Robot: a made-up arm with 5 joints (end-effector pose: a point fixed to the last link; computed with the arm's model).
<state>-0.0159 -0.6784 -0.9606 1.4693 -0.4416</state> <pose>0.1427 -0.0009 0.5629 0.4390 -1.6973 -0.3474</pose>
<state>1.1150 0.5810 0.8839 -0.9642 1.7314</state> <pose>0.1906 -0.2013 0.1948 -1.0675 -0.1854 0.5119</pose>
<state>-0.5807 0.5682 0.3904 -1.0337 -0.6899</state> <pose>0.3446 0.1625 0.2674 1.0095 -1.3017 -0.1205</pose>
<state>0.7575 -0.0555 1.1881 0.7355 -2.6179</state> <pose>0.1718 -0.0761 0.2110 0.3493 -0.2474 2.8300</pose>
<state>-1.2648 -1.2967 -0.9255 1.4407 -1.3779</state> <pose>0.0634 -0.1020 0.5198 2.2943 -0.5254 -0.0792</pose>
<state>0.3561 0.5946 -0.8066 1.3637 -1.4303</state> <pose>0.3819 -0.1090 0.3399 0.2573 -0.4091 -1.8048</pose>
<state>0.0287 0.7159 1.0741 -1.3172 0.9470</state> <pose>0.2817 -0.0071 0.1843 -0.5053 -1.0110 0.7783</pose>
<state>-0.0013 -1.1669 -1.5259 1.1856 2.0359</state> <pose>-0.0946 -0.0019 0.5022 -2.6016 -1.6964 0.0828</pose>
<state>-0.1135 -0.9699 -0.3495 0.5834 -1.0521</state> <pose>0.1391 0.0035 0.5793 1.3464 -1.9382 -0.4959</pose>
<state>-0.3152 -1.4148 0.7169 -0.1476 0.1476</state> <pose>0.1740 0.0244 0.4953 0.2617 -2.4109 0.1892</pose>
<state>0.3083 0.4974 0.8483 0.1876 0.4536</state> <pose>0.2530 -0.0525 0.1655 -0.0131 -0.0352 0.0966</pose>
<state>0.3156 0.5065 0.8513 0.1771 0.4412</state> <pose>0.2517 -0.0533 0.1642 -0.0124 -0.0337 0.0769</pose>
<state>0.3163 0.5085 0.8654 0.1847 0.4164</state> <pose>0.2479 -0.0522 0.1635 -0.0041 -0.0115 0.0514</pose>
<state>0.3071 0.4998 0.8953 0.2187 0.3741</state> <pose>0.2406 -0.0484 0.1636 0.0134 0.0409 0.0183</pose>
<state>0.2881 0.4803 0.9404 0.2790 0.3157</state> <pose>0.2299 -0.0421 0.1651 0.0353 0.1240 -0.0211</pose>
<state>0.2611 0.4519 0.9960 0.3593 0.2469</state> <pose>0.2167 -0.0346 0.1682 0.0538 0.2302 -0.0626</pose>
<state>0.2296 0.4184 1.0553 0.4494 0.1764</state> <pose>0.2025 -0.0271 0.1730 0.0626 0.3468 -0.1008</pose>
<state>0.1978 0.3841 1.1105 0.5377 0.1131</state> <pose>0.1893 -0.0209 0.1785 0.0604 0.4579 -0.1310</pose>
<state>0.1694 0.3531 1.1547 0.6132 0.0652</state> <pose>0.1788 -0.0163 0.1839 0.0511 0.5484 -0.1490</pose>
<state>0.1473 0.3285 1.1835 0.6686 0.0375</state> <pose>0.1722 -0.0133 0.1881 0.0415 0.6090 -0.1535</pose>
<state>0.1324 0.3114 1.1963 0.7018 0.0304</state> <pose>0.1694 -0.0118 0.1907 0.0365 0.6383 -0.1455</pose>
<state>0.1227 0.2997 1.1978 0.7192 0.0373</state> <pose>0.1692 -0.0110 0.1919 0.0360 0.6454 -0.1294</pose>
